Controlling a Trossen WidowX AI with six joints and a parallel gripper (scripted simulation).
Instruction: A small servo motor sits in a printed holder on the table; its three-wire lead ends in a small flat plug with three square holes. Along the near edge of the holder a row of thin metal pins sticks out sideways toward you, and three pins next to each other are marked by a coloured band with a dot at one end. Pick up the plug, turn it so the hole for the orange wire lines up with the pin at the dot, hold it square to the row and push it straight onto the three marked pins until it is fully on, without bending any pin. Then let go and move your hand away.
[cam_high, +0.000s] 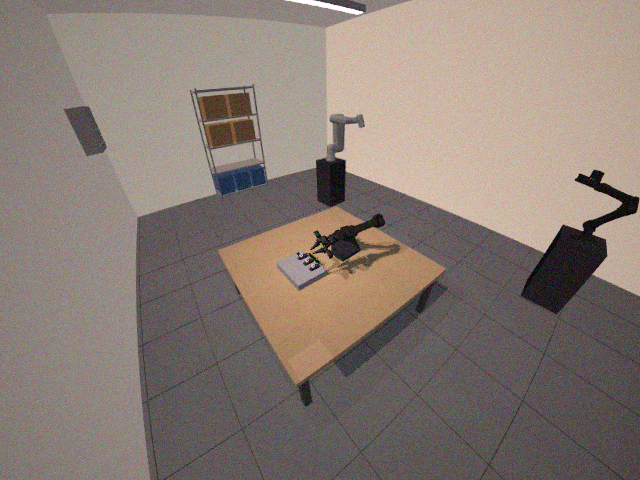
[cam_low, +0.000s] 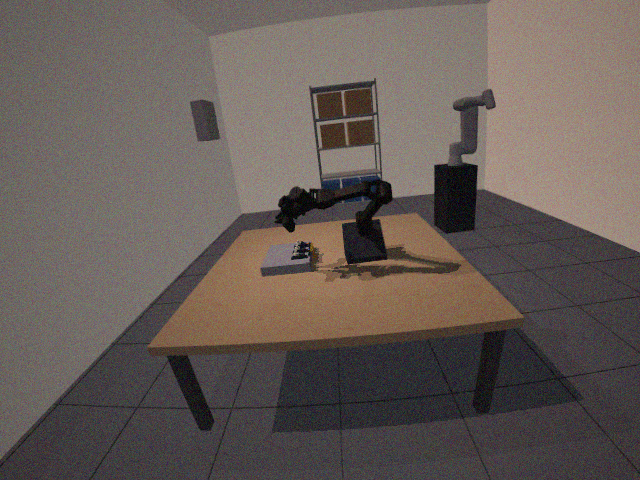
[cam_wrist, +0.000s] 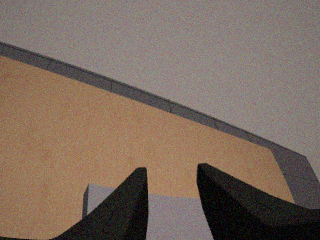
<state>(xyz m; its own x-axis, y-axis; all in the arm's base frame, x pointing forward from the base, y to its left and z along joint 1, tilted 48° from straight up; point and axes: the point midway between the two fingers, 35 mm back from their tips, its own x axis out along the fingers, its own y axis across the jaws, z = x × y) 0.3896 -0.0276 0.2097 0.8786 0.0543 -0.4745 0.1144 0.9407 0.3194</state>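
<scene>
The blue band lies 130 mm behind my gripper tip, 110 mm to the right of it and 200 mm below it. The rest, counted from my gripper tip: grey printed holder 30 mm ahead, 160 mm to the right, 250 mm below.
</scene>
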